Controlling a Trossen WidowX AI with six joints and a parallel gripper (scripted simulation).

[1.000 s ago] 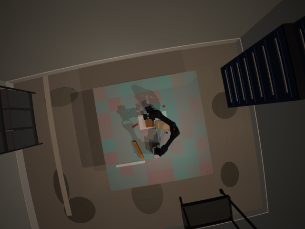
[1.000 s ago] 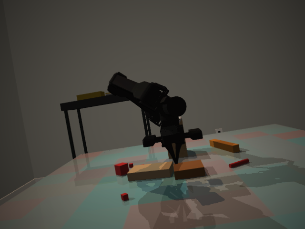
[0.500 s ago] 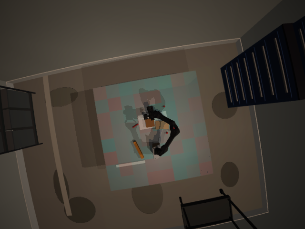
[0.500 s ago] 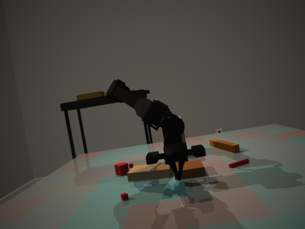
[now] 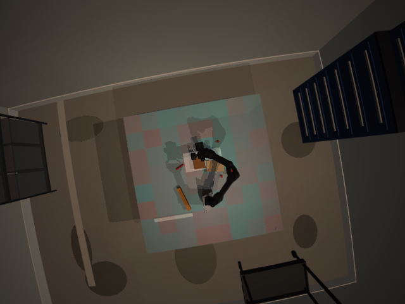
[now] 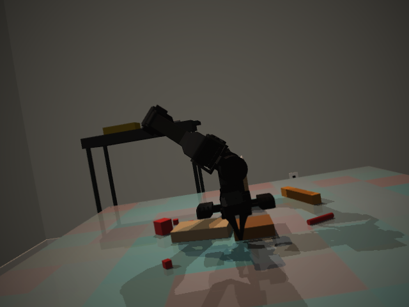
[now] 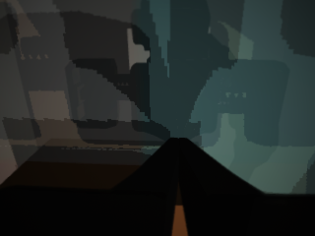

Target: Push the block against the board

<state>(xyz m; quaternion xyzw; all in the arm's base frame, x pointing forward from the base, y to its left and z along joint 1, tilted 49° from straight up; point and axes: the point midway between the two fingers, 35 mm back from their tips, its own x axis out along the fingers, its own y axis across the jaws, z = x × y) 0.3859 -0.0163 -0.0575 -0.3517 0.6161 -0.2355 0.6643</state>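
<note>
The orange-brown square block is 70 mm behind my gripper tip, 30 mm to the left of it and 10 mm above it. From my gripper tip the other things lie so: tan board: 100 mm behind, 120 mm to the right, 10 mm above; then long orange bar: 390 mm behind, 180 mm to the left, 10 mm above; then big red cube: 160 mm behind, 250 mm to the right, 10 mm above.
</note>
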